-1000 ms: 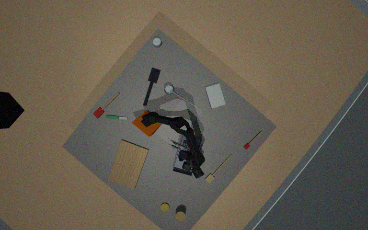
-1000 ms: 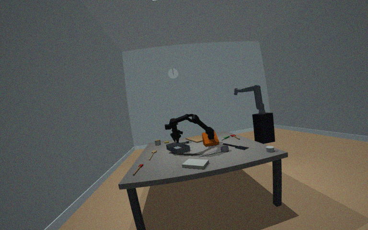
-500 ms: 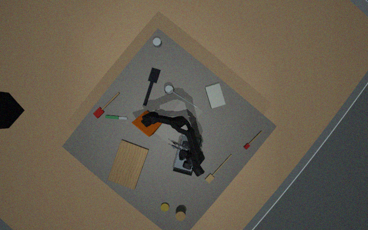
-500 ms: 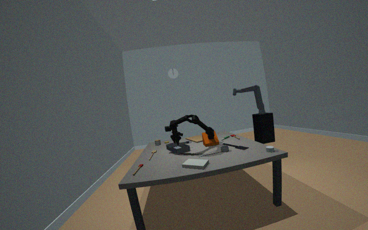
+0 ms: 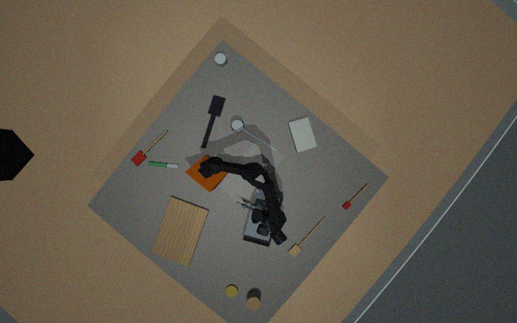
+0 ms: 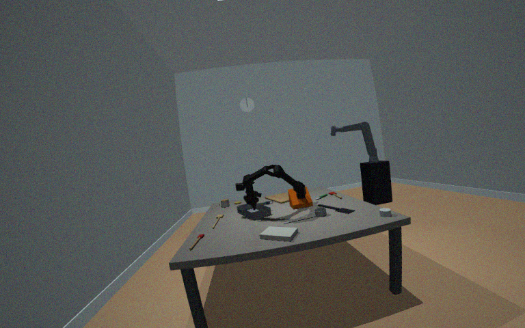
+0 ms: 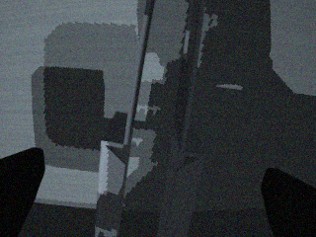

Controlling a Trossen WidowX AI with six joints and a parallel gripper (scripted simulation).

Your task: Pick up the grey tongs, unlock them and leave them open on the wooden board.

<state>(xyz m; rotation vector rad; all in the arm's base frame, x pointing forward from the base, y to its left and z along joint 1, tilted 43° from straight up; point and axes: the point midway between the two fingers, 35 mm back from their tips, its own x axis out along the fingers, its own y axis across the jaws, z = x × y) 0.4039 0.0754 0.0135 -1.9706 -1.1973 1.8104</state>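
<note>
Now: gripper tip 30 mm to the left of the roasting tin and 20 mm above it. From my gripper tip the other things lie so: yellow lock piece 80 mm behind, 30 mm to the right, 20 mm above; wooden board 450 mm to the right, 280 mm behind, 40 mm below; white block 470 mm to the left, 170 mm behind, 40 mm below.
</note>
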